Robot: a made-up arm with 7 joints. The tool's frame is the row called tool. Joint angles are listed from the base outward. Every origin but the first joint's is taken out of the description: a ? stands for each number. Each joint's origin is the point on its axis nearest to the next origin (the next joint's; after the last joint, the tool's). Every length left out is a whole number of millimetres.
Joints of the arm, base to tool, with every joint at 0 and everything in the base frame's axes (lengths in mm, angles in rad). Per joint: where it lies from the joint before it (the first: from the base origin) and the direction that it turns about. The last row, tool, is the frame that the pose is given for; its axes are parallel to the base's.
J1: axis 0 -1 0 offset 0 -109 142
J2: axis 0 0 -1 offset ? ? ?
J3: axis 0 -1 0 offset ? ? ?
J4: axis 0 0 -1 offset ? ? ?
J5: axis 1 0 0 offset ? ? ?
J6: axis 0 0 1 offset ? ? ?
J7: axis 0 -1 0 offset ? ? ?
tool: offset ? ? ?
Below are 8 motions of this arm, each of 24 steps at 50 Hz.
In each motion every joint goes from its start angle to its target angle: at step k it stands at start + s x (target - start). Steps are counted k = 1, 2, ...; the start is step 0. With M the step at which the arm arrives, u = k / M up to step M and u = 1 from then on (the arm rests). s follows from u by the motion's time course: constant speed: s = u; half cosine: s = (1 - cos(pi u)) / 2; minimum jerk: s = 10 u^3 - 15 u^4 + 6 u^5.
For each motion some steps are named. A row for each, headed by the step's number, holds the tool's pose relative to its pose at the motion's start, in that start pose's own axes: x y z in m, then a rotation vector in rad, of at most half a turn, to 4 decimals.
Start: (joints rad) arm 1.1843 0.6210 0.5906 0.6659 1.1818 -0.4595 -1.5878
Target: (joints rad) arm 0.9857 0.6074 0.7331 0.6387 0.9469 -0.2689 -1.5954
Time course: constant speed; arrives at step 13
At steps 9, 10, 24:
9: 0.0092 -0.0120 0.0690 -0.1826 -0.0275 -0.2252
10: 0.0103 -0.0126 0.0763 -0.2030 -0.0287 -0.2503
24: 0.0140 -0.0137 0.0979 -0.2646 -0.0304 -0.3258

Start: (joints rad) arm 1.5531 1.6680 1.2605 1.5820 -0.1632 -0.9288 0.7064
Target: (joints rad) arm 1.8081 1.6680 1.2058 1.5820 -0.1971 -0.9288 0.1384
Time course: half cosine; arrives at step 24
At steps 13, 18, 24:
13: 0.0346 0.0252 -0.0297 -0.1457 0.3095 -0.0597
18: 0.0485 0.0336 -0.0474 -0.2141 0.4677 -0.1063
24: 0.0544 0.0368 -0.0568 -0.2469 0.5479 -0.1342

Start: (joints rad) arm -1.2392 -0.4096 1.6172 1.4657 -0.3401 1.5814 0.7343
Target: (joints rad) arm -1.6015 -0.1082 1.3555 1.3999 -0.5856 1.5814 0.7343
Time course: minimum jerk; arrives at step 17
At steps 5, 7, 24:
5: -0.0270 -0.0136 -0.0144 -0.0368 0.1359 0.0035
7: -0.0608 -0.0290 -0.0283 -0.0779 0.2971 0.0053
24: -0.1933 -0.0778 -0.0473 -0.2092 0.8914 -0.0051

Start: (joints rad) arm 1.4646 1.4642 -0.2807 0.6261 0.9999 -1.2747 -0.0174
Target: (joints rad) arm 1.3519 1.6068 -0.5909 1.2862 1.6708 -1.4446 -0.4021
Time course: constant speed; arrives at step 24
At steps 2, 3, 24:
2: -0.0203 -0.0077 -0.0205 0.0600 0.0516 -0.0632
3: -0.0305 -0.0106 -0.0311 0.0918 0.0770 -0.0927
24: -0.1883 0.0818 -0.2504 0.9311 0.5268 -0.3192

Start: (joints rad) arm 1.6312 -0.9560 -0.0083 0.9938 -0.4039 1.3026 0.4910
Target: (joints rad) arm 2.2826 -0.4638 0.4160 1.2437 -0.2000 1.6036 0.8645
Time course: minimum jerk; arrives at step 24
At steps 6, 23, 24:
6: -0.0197 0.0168 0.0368 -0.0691 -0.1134 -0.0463
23: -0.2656 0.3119 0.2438 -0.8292 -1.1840 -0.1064
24: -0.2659 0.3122 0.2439 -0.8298 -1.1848 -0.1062

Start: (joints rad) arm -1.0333 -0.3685 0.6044 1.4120 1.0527 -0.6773 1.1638
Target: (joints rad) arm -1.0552 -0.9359 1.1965 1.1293 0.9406 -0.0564 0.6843
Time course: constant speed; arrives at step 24
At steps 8, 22, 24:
8: -0.0084 0.0160 -0.1151 0.2323 0.4609 0.1075
22: -0.1561 0.0861 -0.2498 0.6845 1.2042 0.1819
24: -0.1845 0.0994 -0.2560 0.7572 1.2969 0.1801

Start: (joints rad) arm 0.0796 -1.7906 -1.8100 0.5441 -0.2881 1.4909 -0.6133
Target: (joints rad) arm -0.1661 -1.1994 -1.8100 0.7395 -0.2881 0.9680 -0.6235
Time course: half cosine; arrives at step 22
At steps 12, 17, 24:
12: -0.0272 -0.0784 -0.0739 0.2302 -0.2062 -0.0205
17: -0.0229 -0.1109 -0.1258 0.3796 -0.2669 0.0042
24: -0.0180 -0.1211 -0.1478 0.4419 -0.2794 0.0196

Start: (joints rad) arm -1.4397 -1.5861 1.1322 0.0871 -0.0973 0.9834 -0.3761
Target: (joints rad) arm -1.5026 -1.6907 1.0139 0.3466 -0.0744 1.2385 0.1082
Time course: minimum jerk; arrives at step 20
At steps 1, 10, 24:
1: 0.0000 0.0000 0.0000 0.0002 -0.0006 0.0001
10: -0.0185 -0.0090 0.0019 0.0963 -0.2572 0.0251
24: -0.0423 -0.0208 -0.0024 0.1951 -0.5170 0.0292

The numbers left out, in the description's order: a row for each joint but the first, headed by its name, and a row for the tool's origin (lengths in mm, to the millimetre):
J2: 18 0 463
J3: 46 -73 0
J4: -111 0 -9
J5: 12 -11 0
J6: 0 86 -108
J7: 86 -268 0
tool: 99 0 73

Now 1 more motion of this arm.
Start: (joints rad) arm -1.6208 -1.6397 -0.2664 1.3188 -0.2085 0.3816 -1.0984
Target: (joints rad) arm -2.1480 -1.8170 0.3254 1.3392 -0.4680 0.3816 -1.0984
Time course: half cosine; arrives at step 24
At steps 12, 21, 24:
12: 0.1711 0.0480 0.0590 -0.0068 0.0273 0.3134
21: 0.3113 0.1343 0.0822 0.0370 0.0743 0.6092
24: 0.3215 0.1429 0.0829 0.0427 0.0792 0.6336

